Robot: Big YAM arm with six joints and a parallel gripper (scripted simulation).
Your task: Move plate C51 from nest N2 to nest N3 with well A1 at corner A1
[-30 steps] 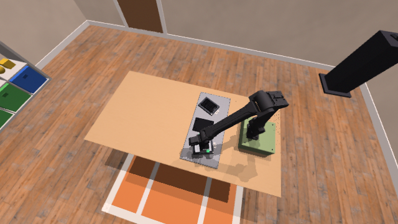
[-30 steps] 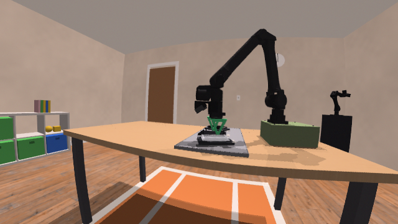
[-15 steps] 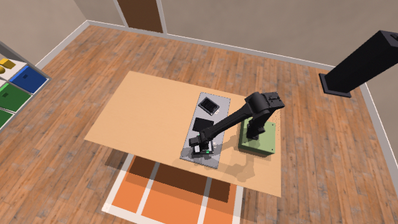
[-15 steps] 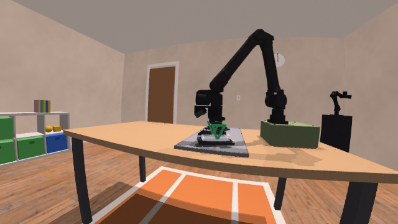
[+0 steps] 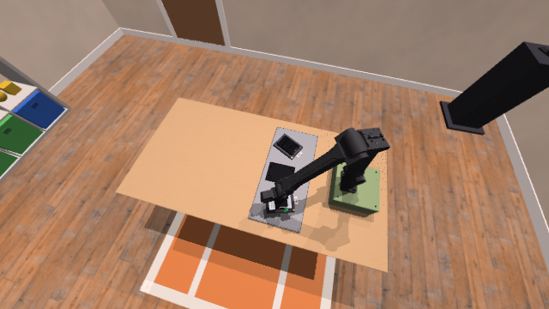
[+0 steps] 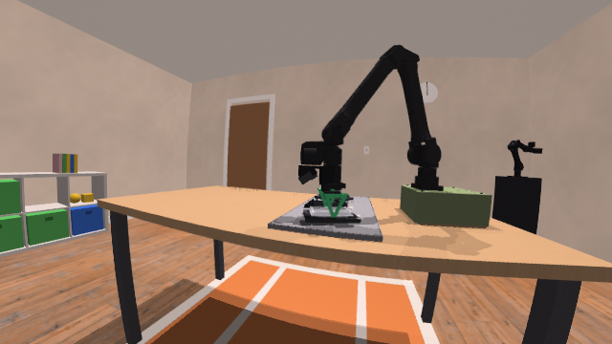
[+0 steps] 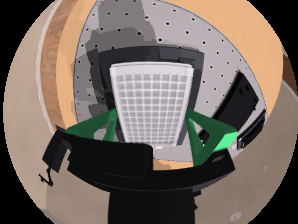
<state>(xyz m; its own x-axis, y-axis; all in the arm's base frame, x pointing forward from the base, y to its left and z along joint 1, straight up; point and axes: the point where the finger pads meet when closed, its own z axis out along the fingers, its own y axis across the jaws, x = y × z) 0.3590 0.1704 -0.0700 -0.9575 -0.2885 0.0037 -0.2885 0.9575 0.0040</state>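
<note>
Right now the white 96-well plate is right at my hand. The rest, counted from my hand: dark plate 2 cm ahead, 38 cm to the right; then black nest 3 cm ahead, 17 cm to the right, 2 cm below.
</note>
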